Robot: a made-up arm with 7 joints. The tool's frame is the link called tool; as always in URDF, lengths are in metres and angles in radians. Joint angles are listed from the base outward.
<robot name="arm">
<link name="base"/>
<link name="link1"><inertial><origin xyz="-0.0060 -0.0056 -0.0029"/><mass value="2.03"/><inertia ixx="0.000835" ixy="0" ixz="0" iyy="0.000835" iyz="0" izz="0.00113"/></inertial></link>
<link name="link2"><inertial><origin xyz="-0.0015 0.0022 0.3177"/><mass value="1.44"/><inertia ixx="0.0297" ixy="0" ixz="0" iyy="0.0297" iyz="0" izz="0.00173"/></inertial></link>
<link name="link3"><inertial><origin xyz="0.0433 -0.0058 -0.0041"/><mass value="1.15"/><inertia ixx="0.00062" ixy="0" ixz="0" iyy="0.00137" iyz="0" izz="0.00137"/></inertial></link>
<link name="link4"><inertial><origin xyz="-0.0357 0.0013 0.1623"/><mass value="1.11"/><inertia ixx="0.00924" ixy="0" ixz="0.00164" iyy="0.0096" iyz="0" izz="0.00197"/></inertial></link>
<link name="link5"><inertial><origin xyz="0.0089 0.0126 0.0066"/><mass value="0.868"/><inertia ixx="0.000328" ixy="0" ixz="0" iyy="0.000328" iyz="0" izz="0.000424"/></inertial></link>
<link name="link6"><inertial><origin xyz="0.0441 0.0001 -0.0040"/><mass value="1.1"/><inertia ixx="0.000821" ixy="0" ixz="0" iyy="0.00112" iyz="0" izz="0.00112"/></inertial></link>
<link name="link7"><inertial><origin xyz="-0.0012 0.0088 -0.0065"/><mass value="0.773"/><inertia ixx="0.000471" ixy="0" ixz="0" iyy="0.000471" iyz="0" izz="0.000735"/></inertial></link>
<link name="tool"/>
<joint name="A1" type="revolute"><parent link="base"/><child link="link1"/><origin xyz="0.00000 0.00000 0.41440"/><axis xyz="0 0 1"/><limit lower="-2.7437" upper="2.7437"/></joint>
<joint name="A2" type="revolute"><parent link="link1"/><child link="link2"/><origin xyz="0.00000 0.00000 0.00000"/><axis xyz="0 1 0"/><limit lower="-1.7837" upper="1.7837"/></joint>
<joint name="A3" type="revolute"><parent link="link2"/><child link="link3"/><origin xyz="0.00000 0.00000 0.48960"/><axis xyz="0 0 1"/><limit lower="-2.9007" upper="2.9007"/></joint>
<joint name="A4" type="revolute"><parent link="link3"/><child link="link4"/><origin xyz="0.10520 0.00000 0.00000"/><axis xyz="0 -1 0"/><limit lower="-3.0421" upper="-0.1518"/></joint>
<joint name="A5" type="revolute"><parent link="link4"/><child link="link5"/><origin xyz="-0.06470 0.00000 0.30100"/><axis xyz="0 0 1"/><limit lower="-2.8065" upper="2.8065"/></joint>
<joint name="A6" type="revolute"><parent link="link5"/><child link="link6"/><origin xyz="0.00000 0.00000 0.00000"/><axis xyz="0 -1 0"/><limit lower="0.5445" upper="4.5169"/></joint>
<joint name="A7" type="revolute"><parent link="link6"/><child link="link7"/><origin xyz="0.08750 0.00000 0.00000"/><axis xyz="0 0 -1"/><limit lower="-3.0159" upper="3.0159"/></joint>
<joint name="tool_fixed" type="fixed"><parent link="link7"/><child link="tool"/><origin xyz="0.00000 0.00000 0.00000" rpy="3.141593 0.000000 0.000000"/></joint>
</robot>
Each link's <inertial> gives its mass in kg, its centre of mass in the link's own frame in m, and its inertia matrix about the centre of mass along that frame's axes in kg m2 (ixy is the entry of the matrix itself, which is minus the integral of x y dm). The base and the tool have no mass. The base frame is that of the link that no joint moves.
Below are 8 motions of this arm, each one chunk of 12 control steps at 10 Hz.
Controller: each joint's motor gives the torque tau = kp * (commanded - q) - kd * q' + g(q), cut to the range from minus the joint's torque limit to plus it. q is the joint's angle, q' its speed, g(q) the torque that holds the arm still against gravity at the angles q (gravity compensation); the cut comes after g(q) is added. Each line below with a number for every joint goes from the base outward.
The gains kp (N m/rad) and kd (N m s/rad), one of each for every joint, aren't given. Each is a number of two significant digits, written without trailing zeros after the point. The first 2 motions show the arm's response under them.
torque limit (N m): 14 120 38 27 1.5 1.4 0.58
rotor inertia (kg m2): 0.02 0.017 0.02 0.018 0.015 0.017 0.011
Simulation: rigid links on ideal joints. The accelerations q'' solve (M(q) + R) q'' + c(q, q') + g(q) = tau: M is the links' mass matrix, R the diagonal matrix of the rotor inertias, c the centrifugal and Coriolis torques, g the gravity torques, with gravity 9.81 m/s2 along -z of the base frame. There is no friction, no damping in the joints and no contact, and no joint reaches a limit. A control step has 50 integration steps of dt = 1/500 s. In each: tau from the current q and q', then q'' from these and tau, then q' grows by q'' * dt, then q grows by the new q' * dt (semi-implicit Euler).
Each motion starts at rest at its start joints. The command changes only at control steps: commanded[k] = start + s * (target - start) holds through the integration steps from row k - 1 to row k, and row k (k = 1, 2, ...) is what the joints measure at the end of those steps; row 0 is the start. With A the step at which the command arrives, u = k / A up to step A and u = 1 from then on. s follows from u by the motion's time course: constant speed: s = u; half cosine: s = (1 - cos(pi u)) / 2; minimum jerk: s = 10 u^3 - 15 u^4 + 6 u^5; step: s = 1 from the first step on.
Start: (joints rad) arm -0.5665 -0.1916 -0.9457 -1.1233 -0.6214 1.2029 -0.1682
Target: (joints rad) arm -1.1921 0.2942 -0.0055 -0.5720 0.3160 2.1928 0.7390
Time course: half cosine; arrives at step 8
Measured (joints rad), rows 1 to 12:
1: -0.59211 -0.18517 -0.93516 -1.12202 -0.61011 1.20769 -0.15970
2: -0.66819 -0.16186 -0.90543 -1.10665 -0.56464 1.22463 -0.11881
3: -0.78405 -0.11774 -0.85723 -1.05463 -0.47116 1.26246 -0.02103
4: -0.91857 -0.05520 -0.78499 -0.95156 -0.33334 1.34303 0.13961
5: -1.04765 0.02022 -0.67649 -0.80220 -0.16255 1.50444 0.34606
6: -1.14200 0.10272 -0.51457 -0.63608 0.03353 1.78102 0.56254
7: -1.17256 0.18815 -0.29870 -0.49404 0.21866 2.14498 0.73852
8: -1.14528 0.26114 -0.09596 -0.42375 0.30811 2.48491 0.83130
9: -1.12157 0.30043 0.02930 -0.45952 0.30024 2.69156 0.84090
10: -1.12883 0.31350 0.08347 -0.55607 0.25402 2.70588 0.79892
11: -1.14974 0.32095 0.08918 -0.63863 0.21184 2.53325 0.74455
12: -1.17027 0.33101 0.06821 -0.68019 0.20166 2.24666 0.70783
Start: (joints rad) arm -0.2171 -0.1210 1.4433 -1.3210 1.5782 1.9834 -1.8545
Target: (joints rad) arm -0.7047 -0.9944 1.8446 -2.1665 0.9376 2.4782 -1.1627
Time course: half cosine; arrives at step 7
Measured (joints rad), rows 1 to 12:
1: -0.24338 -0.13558 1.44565 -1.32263 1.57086 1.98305 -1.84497
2: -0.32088 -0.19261 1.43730 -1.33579 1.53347 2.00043 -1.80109
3: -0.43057 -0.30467 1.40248 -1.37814 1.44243 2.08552 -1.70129
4: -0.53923 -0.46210 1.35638 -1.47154 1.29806 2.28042 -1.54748
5: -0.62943 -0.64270 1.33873 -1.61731 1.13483 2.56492 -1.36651
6: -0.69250 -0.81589 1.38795 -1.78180 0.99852 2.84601 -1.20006
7: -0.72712 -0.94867 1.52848 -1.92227 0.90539 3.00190 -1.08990
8: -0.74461 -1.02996 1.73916 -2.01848 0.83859 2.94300 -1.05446
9: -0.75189 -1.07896 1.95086 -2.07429 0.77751 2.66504 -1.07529
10: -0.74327 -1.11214 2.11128 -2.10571 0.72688 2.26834 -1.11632
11: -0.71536 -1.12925 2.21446 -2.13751 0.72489 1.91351 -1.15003
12: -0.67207 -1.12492 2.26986 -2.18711 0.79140 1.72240 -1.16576
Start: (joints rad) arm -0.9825 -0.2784 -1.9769 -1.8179 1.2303 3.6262 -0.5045
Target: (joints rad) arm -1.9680 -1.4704 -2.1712 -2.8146 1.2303 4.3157 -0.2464
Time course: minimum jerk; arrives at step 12
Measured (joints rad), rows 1 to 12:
1: -0.98550 -0.27970 -1.97278 -1.81868 1.22909 3.62715 -0.50417
2: -1.00436 -0.28932 -1.94706 -1.82424 1.22007 3.63583 -0.50153
3: -1.04966 -0.31987 -1.88613 -1.84213 1.19220 3.66797 -0.49269
4: -1.12247 -0.38584 -1.79263 -1.88506 1.13736 3.73596 -0.47391
5: -1.21783 -0.49707 -1.68856 -1.96732 1.05936 3.83413 -0.44401
6: -1.33237 -0.65310 -1.61165 -2.08867 0.97821 3.94085 -0.40540
7: -1.46787 -0.84373 -1.60051 -2.21774 0.92265 4.03476 -0.36262
8: -1.62588 -1.05231 -1.67508 -2.29827 0.91492 4.10278 -0.31935
9: -1.79873 -1.25388 -1.82254 -2.28620 0.95781 4.13232 -0.27677
10: -1.96484 -1.41643 -2.01284 -2.19318 1.02900 4.10746 -0.23602
11: -2.09486 -1.51640 -2.23066 -2.08634 1.09482 4.02152 -0.20142
12: -2.16726 -1.55455 -2.46583 -2.04640 1.13737 3.88441 -0.17888

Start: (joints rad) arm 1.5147 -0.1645 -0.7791 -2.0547 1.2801 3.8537 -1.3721
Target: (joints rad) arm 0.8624 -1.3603 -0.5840 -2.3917 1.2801 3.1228 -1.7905
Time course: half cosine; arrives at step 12
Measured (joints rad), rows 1 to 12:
1: 1.50738 -0.16786 -0.77087 -2.05796 1.27834 3.84761 -1.37372
2: 1.48471 -0.18545 -0.74244 -2.07252 1.27113 3.82054 -1.38185
3: 1.44593 -0.23058 -0.69188 -2.10500 1.25690 3.75707 -1.40234
4: 1.39087 -0.31133 -0.62830 -2.15362 1.23828 3.64795 -1.43814
5: 1.32063 -0.42939 -0.56946 -2.20595 1.22048 3.49346 -1.48785
6: 1.23868 -0.58062 -0.53419 -2.24288 1.20862 3.30659 -1.54650
7: 1.15069 -0.75455 -0.53316 -2.24733 1.20504 3.11589 -1.60743
8: 1.06354 -0.93554 -0.56307 -2.21293 1.20576 2.96276 -1.66431
9: 0.98259 -1.10742 -0.60988 -2.14703 1.19954 2.88678 -1.71266
10: 0.91028 -1.25799 -0.65968 -2.06689 1.17584 2.90769 -1.75031
11: 0.84709 -1.37940 -0.70614 -1.99283 1.13630 3.01965 -1.77675
12: 0.79434 -1.46584 -0.74892 -1.94082 1.09824 3.19900 -1.79199

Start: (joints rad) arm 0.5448 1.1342 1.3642 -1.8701 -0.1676 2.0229 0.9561
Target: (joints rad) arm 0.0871 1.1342 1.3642 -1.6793 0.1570 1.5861 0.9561
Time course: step
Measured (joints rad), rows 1 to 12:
1: 0.48918 1.14433 1.40702 -1.89369 -0.08926 1.89987 0.96155
2: 0.34628 1.14812 1.46935 -1.93514 0.05903 1.61752 0.97184
3: 0.17086 1.13631 1.49527 -1.93072 0.18378 1.30945 0.97647
4: 0.02064 1.12339 1.48052 -1.84230 0.24211 1.08121 0.97028
5: -0.06486 1.11899 1.43402 -1.67305 0.24248 1.00413 0.95579
6: -0.08227 1.12400 1.36730 -1.46584 0.21657 1.12537 0.94206
7: -0.05896 1.13623 1.29850 -1.29142 0.18967 1.45790 0.93965
8: -0.02933 1.15065 1.24761 -1.20822 0.17753 1.92307 0.95306
9: -0.01478 1.15958 1.22325 -1.22532 0.18609 2.33662 0.97279
10: -0.01545 1.15876 1.21831 -1.31410 0.20620 2.53718 0.98414
11: -0.01510 1.15245 1.22180 -1.42375 0.22427 2.47809 0.98307
12: 0.00093 1.14788 1.22822 -1.51100 0.22924 2.20761 0.97561

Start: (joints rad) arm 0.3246 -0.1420 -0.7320 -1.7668 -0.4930 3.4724 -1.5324
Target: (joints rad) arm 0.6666 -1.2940 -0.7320 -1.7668 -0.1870 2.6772 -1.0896
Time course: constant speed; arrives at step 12
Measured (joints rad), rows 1 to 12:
1: 0.35602 -0.16299 -0.73758 -1.78373 -0.48578 3.43717 -1.52438
2: 0.39541 -0.21973 -0.71816 -1.82559 -0.47312 3.33781 -1.49782
3: 0.43365 -0.30571 -0.67927 -1.87239 -0.46500 3.19451 -1.45335
4: 0.46652 -0.40758 -0.63519 -1.90247 -0.46614 3.04625 -1.39981
5: 0.49355 -0.51453 -0.59706 -1.90468 -0.47175 2.92871 -1.34771
6: 0.51662 -0.62063 -0.57038 -1.87789 -0.46978 2.86120 -1.30352
7: 0.53777 -0.72392 -0.55574 -1.82728 -0.44906 2.84192 -1.26777
8: 0.55804 -0.82528 -0.55078 -1.76200 -0.40701 2.85194 -1.23680
9: 0.57731 -0.92715 -0.55258 -1.69362 -0.35067 2.86587 -1.20595
10: 0.59501 -1.03195 -0.55955 -1.63357 -0.29198 2.86334 -1.17219
11: 0.61134 -1.14056 -0.57135 -1.58923 -0.24113 2.83604 -1.13508
12: 0.62781 -1.25179 -0.58760 -1.56179 -0.20217 2.78759 -1.09613

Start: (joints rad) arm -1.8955 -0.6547 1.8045 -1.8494 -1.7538 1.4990 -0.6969
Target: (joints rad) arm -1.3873 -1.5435 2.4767 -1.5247 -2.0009 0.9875 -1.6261
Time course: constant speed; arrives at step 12
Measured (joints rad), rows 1 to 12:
1: -1.88578 -0.67316 1.78245 -1.84992 -1.75845 1.48767 -0.71570
2: -1.86451 -0.71824 1.74410 -1.84879 -1.77325 1.43352 -0.77100
3: -1.83684 -0.78071 1.71578 -1.84223 -1.79507 1.32527 -0.85653
4: -1.80391 -0.85137 1.71226 -1.82517 -1.81542 1.18481 -0.95495
5: -1.76511 -0.92553 1.73636 -1.79138 -1.82991 1.05296 -1.05093
6: -1.72074 -1.00204 1.78508 -1.73633 -1.84408 0.96662 -1.13760
7: -1.67224 -1.08109 1.85364 -1.66000 -1.86903 0.94239 -1.21605
8: -1.62087 -1.16269 1.93740 -1.56775 -1.91213 0.97230 -1.29116
9: -1.56633 -1.24612 2.03275 -1.47006 -1.97086 1.02948 -1.36749
10: -1.50668 -1.33008 2.13705 -1.38058 -2.03359 1.07994 -1.44706
11: -1.44020 -1.41300 2.24788 -1.31103 -2.08683 1.09694 -1.52934
12: -1.36792 -1.49364 2.36291 -1.26481 -2.12405 1.07197 -1.61233

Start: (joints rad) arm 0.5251 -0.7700 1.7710 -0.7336 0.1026 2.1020 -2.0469
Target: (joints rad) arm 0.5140 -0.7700 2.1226 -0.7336 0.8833 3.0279 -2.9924
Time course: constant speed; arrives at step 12
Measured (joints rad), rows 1 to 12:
1: 0.52361 -0.76808 1.78096 -0.73367 0.11950 2.11609 -2.06733
2: 0.52080 -0.76549 1.79981 -0.73520 0.16863 2.16204 -2.12658
3: 0.51761 -0.76374 1.82336 -0.73834 0.24331 2.24243 -2.21732
4: 0.51482 -0.76328 1.84963 -0.74178 0.32783 2.34770 -2.32083
5: 0.51300 -0.76383 1.87769 -0.74410 0.40915 2.46265 -2.42030
6: 0.51241 -0.76489 1.90704 -0.74450 0.48160 2.57316 -2.50781
7: 0.51297 -0.76610 1.93747 -0.74277 0.54579 2.67035 -2.58426
8: 0.51434 -0.76733 1.96880 -0.73917 0.60512 2.75169 -2.65531
9: 0.51610 -0.76854 2.00083 -0.73434 0.66305 2.81992 -2.72675
10: 0.51787 -0.76972 2.03325 -0.72920 0.72171 2.88079 -2.80180
11: 0.51928 -0.77078 2.06571 -0.72468 0.78189 2.94072 -2.88064
12: 0.52007 -0.77163 2.09781 -0.72145 0.84360 3.00481 -2.96166

